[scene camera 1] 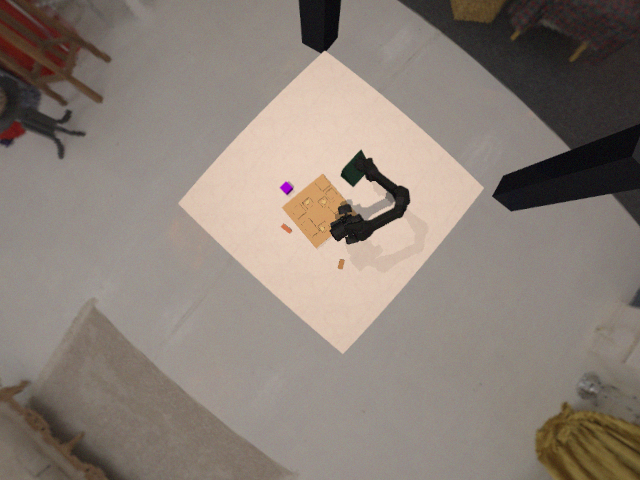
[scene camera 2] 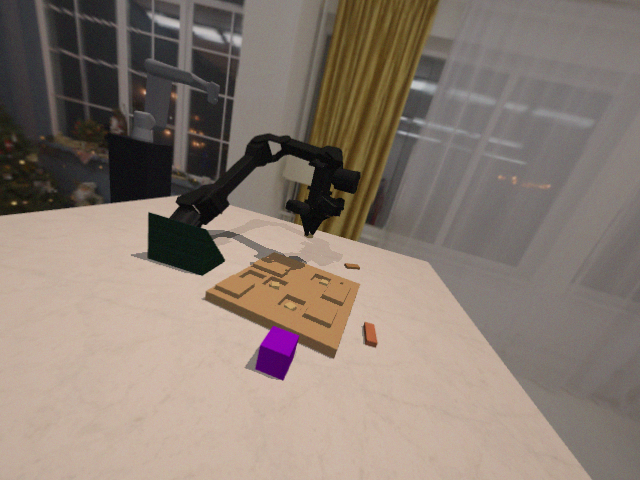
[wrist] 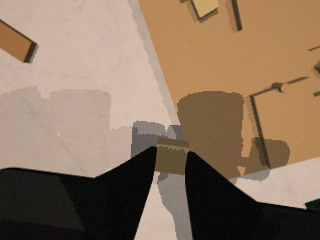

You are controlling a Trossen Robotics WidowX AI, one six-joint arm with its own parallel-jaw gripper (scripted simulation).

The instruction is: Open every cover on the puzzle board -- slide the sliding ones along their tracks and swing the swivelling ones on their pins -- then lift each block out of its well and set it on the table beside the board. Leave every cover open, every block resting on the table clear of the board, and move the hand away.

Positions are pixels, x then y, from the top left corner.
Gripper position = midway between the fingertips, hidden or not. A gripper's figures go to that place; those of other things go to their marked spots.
Scene:
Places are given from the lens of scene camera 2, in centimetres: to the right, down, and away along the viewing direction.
my gripper [scene camera 2: 309, 235]: -3, -1, 72
purple cube [scene camera 2: 277, 350]: -6, 17, 36
tan puzzle board [scene camera 2: 263, 304]: -12, 14, 50
The marked spots on the purple cube and the tan puzzle board are 15 cm apart.

